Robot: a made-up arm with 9 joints.
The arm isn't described. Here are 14 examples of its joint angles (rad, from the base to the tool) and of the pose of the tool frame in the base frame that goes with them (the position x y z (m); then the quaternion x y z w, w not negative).
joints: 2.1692 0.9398 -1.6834 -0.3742 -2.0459 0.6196 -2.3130 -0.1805 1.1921
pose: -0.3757 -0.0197 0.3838 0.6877 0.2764 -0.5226 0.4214
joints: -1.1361 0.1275 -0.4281 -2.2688 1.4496 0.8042 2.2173 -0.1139 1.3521
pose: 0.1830 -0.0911 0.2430 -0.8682 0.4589 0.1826 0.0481
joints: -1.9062 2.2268 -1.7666 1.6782 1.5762 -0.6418 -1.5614 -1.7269 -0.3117
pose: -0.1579 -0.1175 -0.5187 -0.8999 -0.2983 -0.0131 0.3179
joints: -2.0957 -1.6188 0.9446 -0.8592 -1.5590 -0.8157 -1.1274 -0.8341 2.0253
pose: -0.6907 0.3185 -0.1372 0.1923 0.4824 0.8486 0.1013
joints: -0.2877 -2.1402 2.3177 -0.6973 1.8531 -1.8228 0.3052 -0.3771 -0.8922
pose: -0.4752 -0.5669 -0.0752 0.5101 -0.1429 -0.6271 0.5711
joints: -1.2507 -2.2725 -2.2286 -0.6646 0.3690 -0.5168 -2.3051 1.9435 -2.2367
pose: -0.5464 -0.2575 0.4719 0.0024 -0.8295 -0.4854 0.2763
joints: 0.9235 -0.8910 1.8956 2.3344 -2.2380 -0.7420 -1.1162 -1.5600 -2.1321
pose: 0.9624 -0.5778 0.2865 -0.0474 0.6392 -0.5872 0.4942
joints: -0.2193 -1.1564 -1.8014 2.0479 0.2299 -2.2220 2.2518 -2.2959 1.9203
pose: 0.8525 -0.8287 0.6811 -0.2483 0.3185 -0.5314 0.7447
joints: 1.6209 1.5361 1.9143 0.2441 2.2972 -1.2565 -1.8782 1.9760 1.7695
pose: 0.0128 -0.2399 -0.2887 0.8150 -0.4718 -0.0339 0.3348
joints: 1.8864 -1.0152 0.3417 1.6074 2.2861 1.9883 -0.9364 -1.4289 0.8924
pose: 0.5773 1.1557 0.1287 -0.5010 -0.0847 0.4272 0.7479
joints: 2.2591 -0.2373 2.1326 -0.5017 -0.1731 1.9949 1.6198 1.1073 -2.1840
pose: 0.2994 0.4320 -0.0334 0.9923 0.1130 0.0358 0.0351
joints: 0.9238 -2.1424 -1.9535 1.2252 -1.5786 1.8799 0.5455 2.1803 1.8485
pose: 0.6952 -0.3070 -0.3392 0.5316 -0.7736 0.2721 0.2119
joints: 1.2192 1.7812 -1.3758 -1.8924 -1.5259 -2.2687 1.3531 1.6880 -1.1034
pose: 0.1664 -0.1810 -0.0416 -0.1768 -0.6144 0.2817 0.7155
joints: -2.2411 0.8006 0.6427 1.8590 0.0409 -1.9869 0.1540 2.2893 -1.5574
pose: -0.4086 -0.5893 0.8224 -0.5871 0.2948 -0.1816 0.7317
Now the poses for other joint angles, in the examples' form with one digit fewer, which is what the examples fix.
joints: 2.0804 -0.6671 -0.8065 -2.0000 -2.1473 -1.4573 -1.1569 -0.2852 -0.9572
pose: 0.632 0.529 0.541 0.373 0.337 0.864 0.040
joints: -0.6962 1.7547 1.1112 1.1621 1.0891 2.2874 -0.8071 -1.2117 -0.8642
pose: 0.368 -0.490 0.883 0.057 -0.123 -0.171 0.976
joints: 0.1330 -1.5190 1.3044 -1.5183 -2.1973 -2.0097 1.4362 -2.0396 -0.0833
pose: -0.242 -0.664 -0.192 0.529 0.006 -0.837 0.137
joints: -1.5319 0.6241 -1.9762 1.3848 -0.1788 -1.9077 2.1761 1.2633 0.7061
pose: -0.158 -0.386 0.530 0.298 0.101 -0.947 0.066
